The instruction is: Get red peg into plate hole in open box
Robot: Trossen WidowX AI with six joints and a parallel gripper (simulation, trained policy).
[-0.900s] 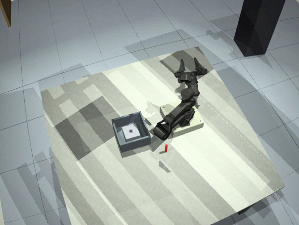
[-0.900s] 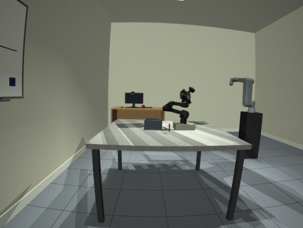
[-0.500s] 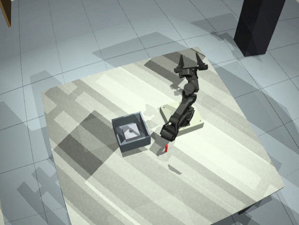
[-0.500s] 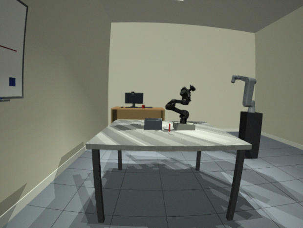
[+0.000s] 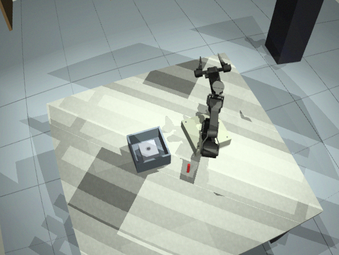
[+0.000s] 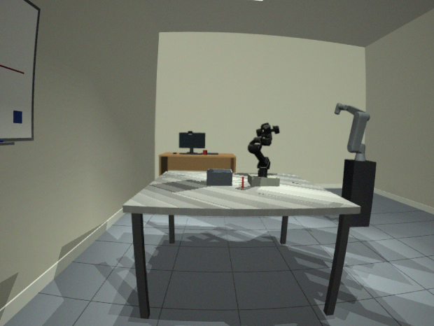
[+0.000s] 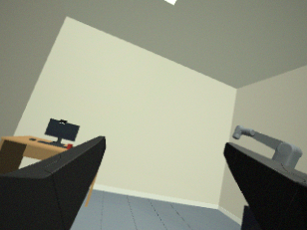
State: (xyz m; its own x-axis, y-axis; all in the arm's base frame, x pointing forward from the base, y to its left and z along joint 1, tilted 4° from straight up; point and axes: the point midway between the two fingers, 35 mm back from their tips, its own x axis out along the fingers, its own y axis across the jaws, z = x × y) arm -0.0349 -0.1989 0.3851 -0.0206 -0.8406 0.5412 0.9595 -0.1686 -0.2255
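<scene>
Right now the red peg is 42 cm below my gripper tip, 38 cm to the left of it and 20 cm ahead of it. Round my gripper tip: grey box (43 cm below, 38 cm ahead, 23 cm to the left); plate (41 cm below, 38 cm ahead, 23 cm to the left).
</scene>
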